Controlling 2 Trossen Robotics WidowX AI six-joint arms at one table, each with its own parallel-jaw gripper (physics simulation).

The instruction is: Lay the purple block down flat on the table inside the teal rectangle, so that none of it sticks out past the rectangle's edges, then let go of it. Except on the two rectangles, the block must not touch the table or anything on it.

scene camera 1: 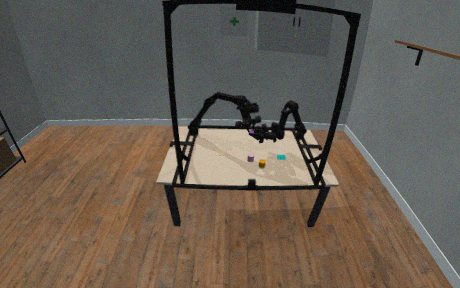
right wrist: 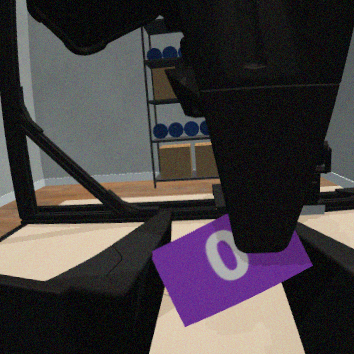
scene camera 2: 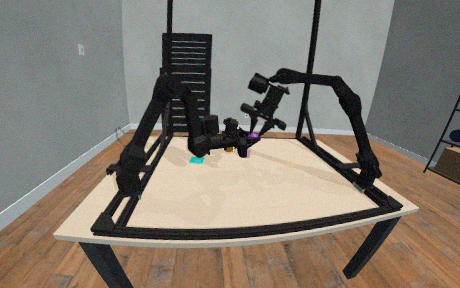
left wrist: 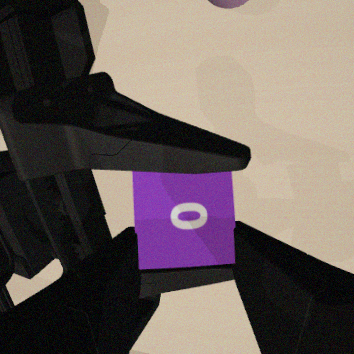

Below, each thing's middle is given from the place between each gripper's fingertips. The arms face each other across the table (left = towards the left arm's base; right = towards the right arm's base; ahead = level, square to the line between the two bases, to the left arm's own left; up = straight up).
Scene:
I see my left gripper 10 mm past the purple block [left wrist: 181,219].
Now: right hand 2 cm to the left of the purple block.

